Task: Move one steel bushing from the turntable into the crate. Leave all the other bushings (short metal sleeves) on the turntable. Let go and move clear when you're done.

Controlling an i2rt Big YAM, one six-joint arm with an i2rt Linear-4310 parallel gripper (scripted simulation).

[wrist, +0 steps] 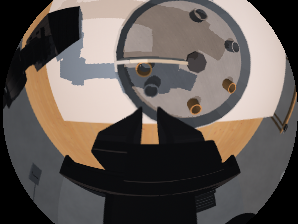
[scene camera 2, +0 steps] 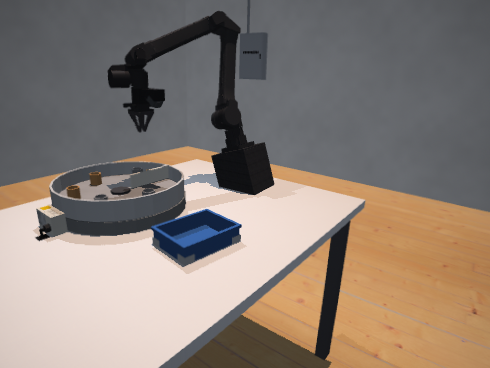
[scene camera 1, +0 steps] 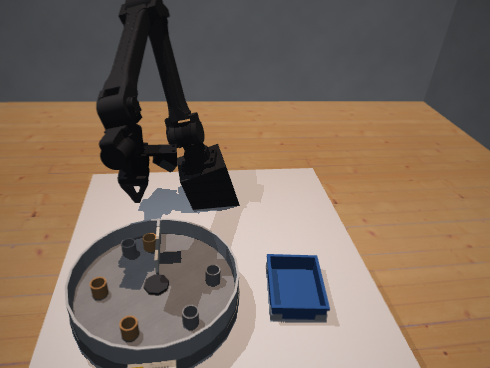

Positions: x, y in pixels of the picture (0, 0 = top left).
Labels:
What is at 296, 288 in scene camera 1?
A blue crate.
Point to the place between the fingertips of my gripper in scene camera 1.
137, 200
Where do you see a grey round turntable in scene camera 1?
156, 300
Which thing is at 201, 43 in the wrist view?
A grey round turntable.

